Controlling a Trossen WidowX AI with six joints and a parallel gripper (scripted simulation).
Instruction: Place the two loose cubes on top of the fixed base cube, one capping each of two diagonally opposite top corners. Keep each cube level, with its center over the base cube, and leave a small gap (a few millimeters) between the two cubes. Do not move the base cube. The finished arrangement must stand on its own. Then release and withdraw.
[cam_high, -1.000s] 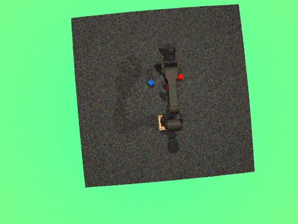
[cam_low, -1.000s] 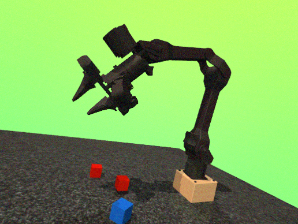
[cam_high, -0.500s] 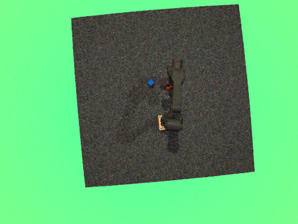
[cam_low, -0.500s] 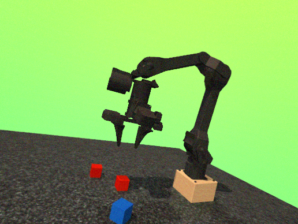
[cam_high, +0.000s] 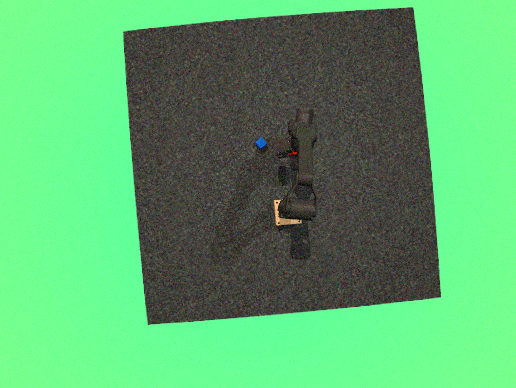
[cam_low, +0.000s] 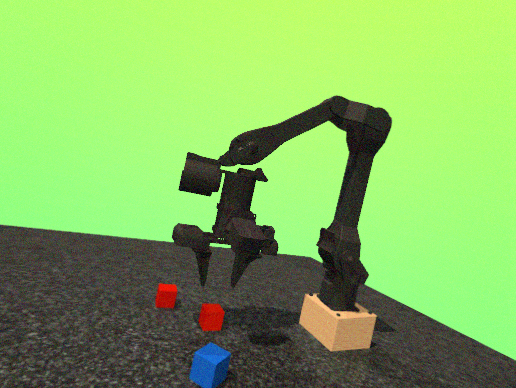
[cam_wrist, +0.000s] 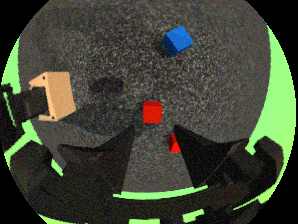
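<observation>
Right now the blue cube is 2 cm ahead of my gripper tip, 14 cm to the left of it and 5 cm below it. Also, from my gripper tip: red cube (8 cm ahead, 7 cm to the right, 6 cm below).
</observation>
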